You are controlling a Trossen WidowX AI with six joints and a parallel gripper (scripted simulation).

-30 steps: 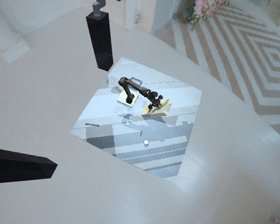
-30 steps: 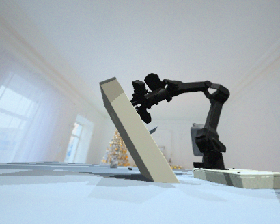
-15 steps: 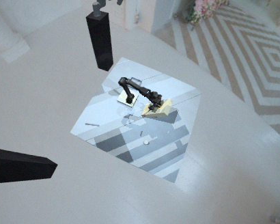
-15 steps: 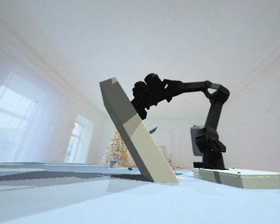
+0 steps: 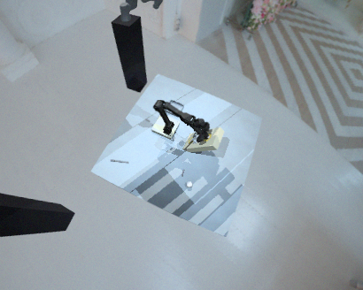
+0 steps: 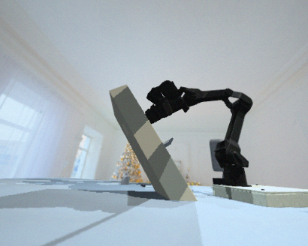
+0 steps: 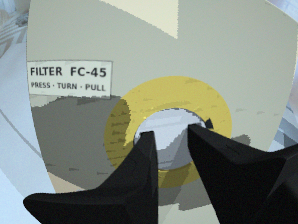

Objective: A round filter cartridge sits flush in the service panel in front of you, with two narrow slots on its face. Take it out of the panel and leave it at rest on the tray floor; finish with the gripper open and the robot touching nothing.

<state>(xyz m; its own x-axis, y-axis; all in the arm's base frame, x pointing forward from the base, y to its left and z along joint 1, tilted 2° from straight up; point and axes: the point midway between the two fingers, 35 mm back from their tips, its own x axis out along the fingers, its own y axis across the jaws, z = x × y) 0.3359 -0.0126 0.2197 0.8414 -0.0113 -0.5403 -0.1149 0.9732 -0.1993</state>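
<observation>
Right now my gripper tip is 1 cm short of the round grey filter cartridge and 1 cm above it. The rest, counted from my gripper tip: tan service panel (4 cm behind, 8 cm below).
</observation>
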